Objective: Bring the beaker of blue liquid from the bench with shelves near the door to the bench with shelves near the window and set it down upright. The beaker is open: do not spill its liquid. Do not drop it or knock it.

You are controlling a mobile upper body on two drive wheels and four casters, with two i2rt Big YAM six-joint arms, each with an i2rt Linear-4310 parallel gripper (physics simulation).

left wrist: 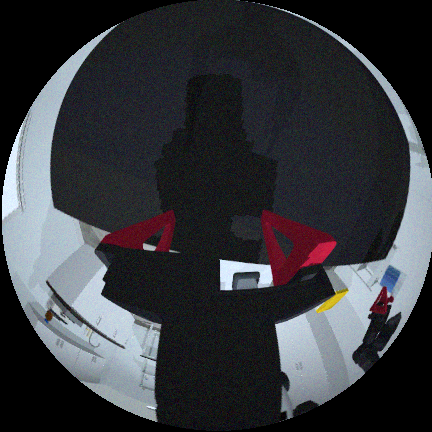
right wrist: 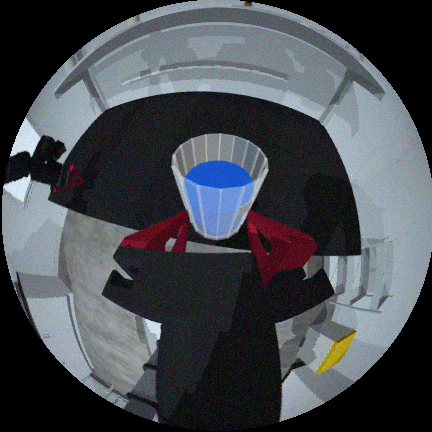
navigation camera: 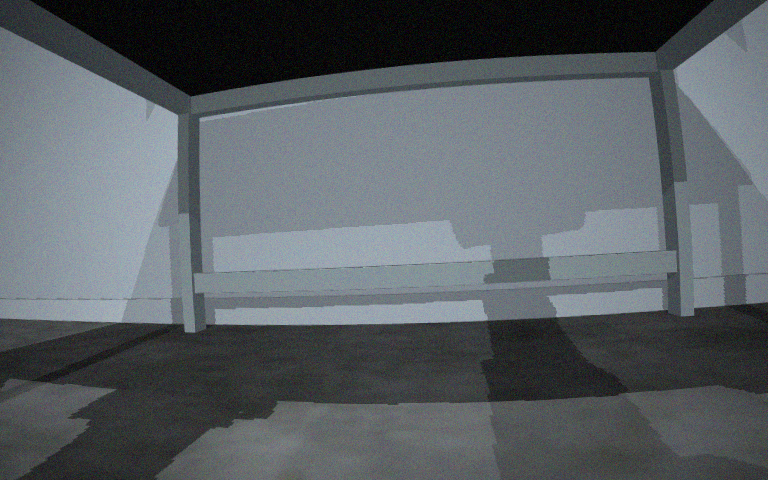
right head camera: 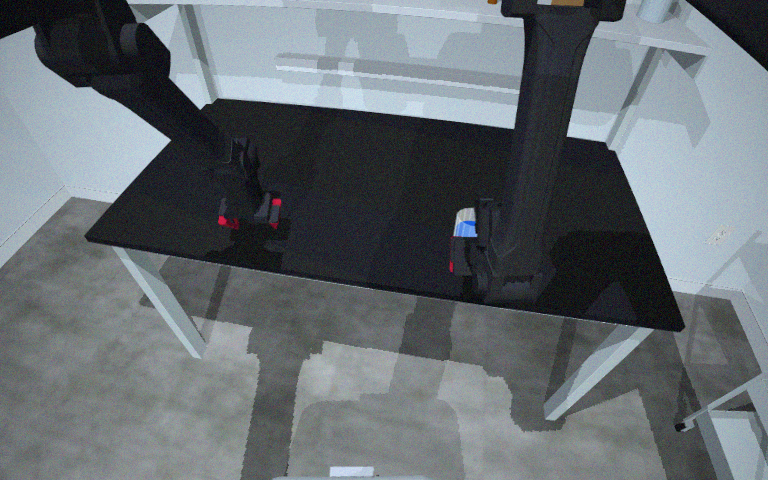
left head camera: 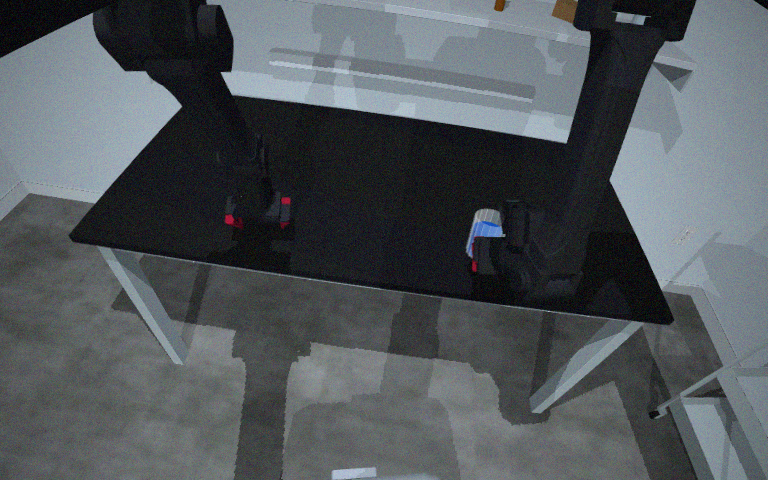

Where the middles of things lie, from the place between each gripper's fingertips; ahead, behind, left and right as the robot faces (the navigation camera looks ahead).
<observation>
The beaker of blue liquid [left head camera: 487, 222] is 150 mm behind my left hand, 490 mm to the right of it and 120 mm above it.
Right now the beaker of blue liquid is 20 mm ahead of my right hand and 10 mm above it.
</observation>
